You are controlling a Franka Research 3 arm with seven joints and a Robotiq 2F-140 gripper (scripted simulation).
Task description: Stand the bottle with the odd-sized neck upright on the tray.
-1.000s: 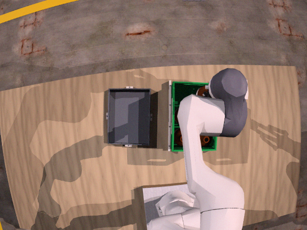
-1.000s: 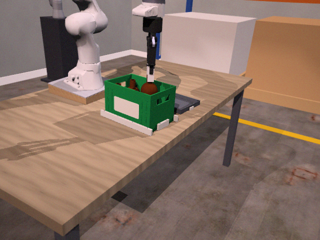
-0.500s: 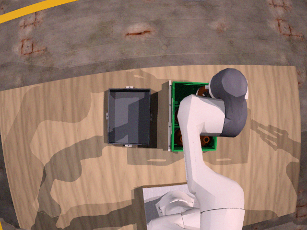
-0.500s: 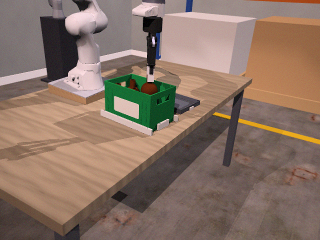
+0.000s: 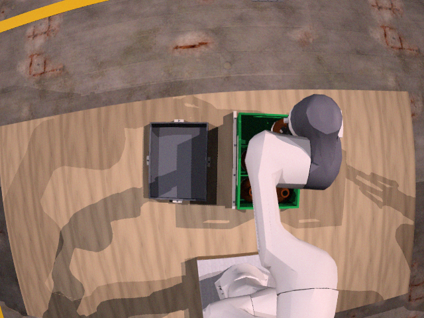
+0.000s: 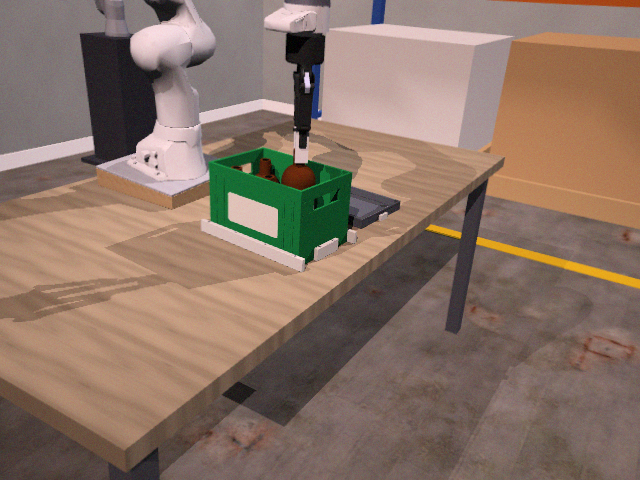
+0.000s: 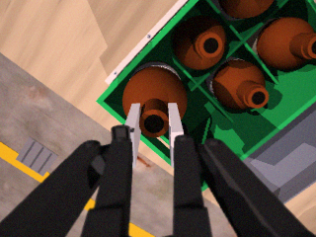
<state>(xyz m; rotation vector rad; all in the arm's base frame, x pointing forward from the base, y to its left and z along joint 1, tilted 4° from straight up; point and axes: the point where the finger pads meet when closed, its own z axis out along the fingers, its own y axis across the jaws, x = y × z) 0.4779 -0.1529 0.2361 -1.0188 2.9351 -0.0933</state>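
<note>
My gripper is now 90 mm above the brown bottle. From my hand the other things lie so: dark grey tray: 330 mm to the left, 240 mm below, 60 mm behind; green crate: 170 mm below, 80 mm behind, 50 mm to the left.
</note>
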